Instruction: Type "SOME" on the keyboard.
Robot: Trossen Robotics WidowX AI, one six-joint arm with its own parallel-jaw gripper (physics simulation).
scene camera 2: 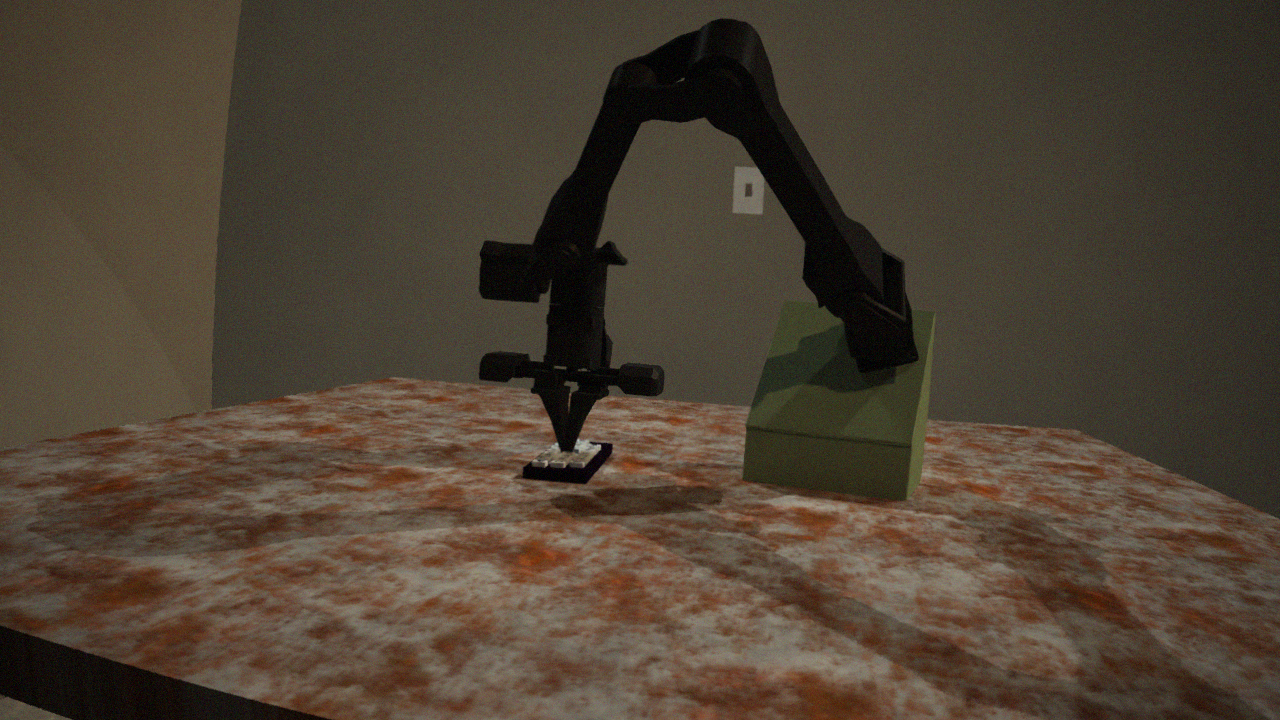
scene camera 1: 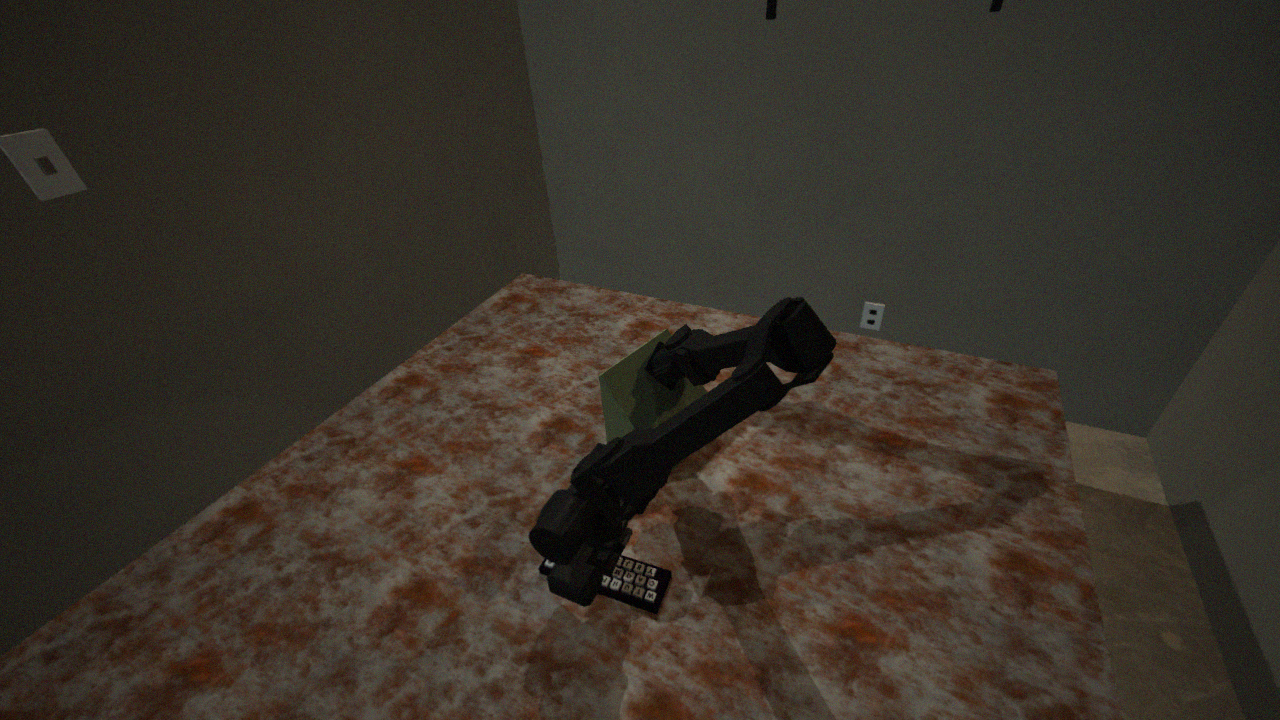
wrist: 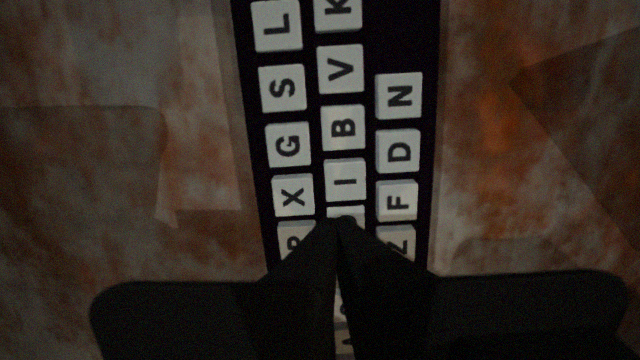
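Seen in the pictures: gripper, fingertip midpoint: (scene camera 2: 566,454) (scene camera 1: 607,573) (wrist: 334,229); arm's base, link origin: (scene camera 2: 882,344) (scene camera 1: 665,366).
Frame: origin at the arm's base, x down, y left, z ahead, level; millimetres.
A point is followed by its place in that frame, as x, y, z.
Note:
The keyboard (scene camera 1: 635,580) @[132, 91, 318] (scene camera 2: 556,475) @[143, 133, 309] (wrist: 400,40) @[138, -16, 303] is a black slab with white letter keys, flat on the table. My gripper (scene camera 2: 567,447) @[138, 48, 322] (wrist: 334,229) @[138, 48, 322] is shut and empty, pointing down with its fingertips at the middle row's key beside the I key (wrist: 345,180) @[133, 27, 319]. They touch it or nearly so, and they cover its letter. The S key (wrist: 282,88) @[133, -2, 338] shows farther up in the wrist view, in the left row, between the L key (wrist: 277,26) @[133, -19, 339] and the G key (wrist: 288,145) @[133, 15, 337]. The M and E keys do not show in the wrist view. In scene camera 1 the arm hides the fingertips.
The arm rises from a green sloped block (scene camera 1: 626,394) @[-1, -26, 96] (scene camera 2: 832,402) @[61, 41, 51], which stands apart from the keyboard on the mottled orange and white table (scene camera 1: 358,537) @[148, -352, 418] (scene camera 2: 358,608) @[149, 528, 315]. Near the fingertips are the X key (wrist: 293,195) @[133, 32, 336], the F key (wrist: 397,201) @[133, 34, 301] and the partly covered Z key (wrist: 400,240) @[133, 49, 298].

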